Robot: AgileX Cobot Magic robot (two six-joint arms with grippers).
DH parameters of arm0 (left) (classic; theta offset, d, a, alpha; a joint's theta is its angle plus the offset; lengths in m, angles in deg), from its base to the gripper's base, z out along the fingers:
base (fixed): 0 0 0 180
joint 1: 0 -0.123 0 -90
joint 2: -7.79 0 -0.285 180
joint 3: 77.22 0 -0.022 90
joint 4: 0 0.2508 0 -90
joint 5: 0 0 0.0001 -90
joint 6: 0 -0.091 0 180
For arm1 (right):
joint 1: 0 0.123 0 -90
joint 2: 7.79 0 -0.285 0
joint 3: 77.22 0 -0.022 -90
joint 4: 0 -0.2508 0 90
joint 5: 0 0 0.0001 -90
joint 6: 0 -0.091 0 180
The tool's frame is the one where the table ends.
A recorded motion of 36 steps. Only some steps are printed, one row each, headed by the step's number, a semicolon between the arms.
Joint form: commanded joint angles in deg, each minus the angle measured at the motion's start. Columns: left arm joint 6, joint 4, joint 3, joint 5, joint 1, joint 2; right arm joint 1, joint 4, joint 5, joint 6, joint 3, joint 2.
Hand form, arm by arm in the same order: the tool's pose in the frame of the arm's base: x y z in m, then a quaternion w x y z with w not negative. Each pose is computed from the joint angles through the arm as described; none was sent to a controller.
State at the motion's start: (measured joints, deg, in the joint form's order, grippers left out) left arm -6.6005 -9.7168 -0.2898 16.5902 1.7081 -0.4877; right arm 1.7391 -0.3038 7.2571 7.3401 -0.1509 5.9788
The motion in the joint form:
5: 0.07 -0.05 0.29 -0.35 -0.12 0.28; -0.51 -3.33 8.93 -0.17 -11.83 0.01
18: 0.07 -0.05 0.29 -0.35 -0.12 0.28; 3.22 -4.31 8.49 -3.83 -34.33 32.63
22: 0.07 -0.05 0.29 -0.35 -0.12 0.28; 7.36 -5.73 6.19 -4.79 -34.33 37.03
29: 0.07 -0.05 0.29 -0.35 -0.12 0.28; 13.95 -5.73 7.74 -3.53 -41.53 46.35
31: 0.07 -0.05 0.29 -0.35 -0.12 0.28; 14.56 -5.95 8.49 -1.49 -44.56 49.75
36: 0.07 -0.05 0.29 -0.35 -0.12 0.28; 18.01 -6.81 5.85 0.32 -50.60 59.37
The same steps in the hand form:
5: 0.0549 -0.0059 0.1877 0.63313 0.00652 0.77283 -0.04291; 0.0558 0.0028 0.2519 0.67443 -0.03757 0.73734 -0.00790
18: 0.0549 -0.0059 0.1877 0.63313 0.00652 0.77283 -0.04291; 0.1411 0.0142 0.3318 0.60861 -0.03450 0.79171 0.03997
22: 0.0549 -0.0059 0.1877 0.63313 0.00652 0.77283 -0.04291; 0.1562 0.0273 0.3238 0.59083 -0.04777 0.80196 0.07416
29: 0.0549 -0.0059 0.1877 0.63313 0.00652 0.77283 -0.04291; 0.1870 0.0551 0.3352 0.56090 -0.10551 0.81518 0.09869
31: 0.0549 -0.0059 0.1877 0.63313 0.00652 0.77283 -0.04291; 0.2000 0.0613 0.3399 0.55386 -0.12429 0.81807 0.09252
36: 0.0549 -0.0059 0.1877 0.63313 0.00652 0.77283 -0.04291; 0.2365 0.0876 0.3405 0.54511 -0.15556 0.81732 0.10316

